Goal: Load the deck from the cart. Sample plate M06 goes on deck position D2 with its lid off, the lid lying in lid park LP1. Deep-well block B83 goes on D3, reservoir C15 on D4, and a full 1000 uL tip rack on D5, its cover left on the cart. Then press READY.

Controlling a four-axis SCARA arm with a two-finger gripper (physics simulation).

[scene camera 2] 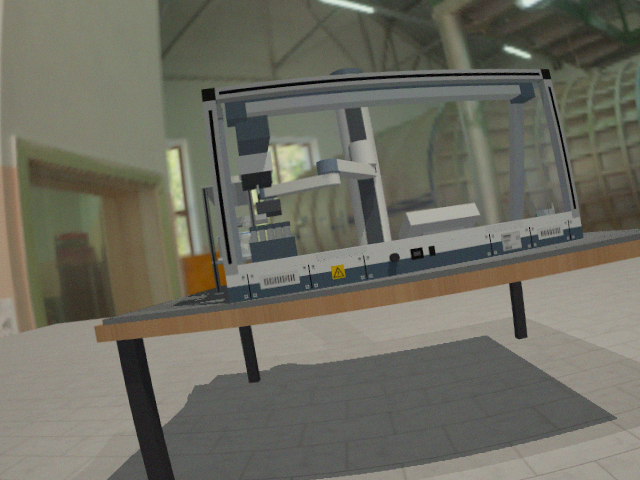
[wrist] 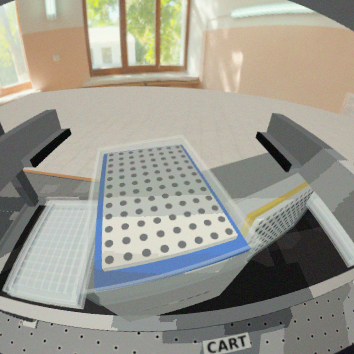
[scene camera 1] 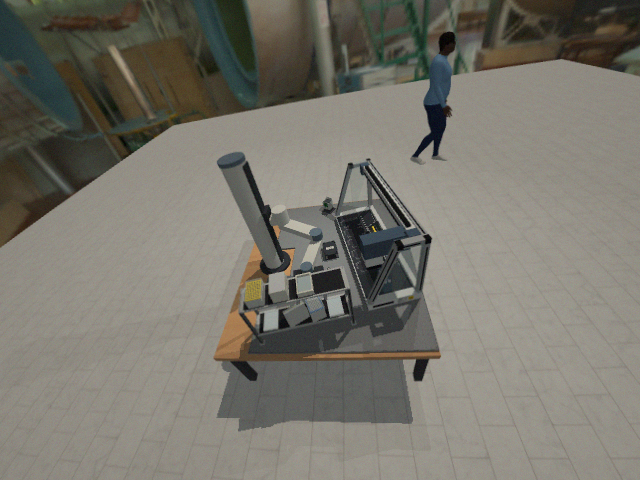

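Note:
My gripper (wrist: 161, 118) is open, its two fingers wide apart with nothing between them. In the wrist view, a blue tip rack (wrist: 160, 200) with a white hole-patterned top under a clear cover sits on the cart (wrist: 115, 322), below and ahead of the fingers. A clear plate (wrist: 55, 250) lies to its left. A yellow-edged rack (wrist: 282, 220) leans tilted at its right, with another clear plate (wrist: 332, 230) at far right. In scene camera 1, a yellow-topped rack (scene camera 1: 253, 290), a white block (scene camera 1: 277, 284) and a pale plate (scene camera 1: 304, 284) stand on the upper shelf. Labels M06, B83 and C15 are not readable.
The framed deck machine (scene camera 1: 395, 193) (scene camera 2: 382, 75) stands right of the arm column (scene camera 1: 253, 217), with a blue-grey head (scene camera 1: 382, 242) over its deck. A small black device (scene camera 1: 329, 250) lies between arm and machine. A person (scene camera 1: 439, 95) walks behind the table.

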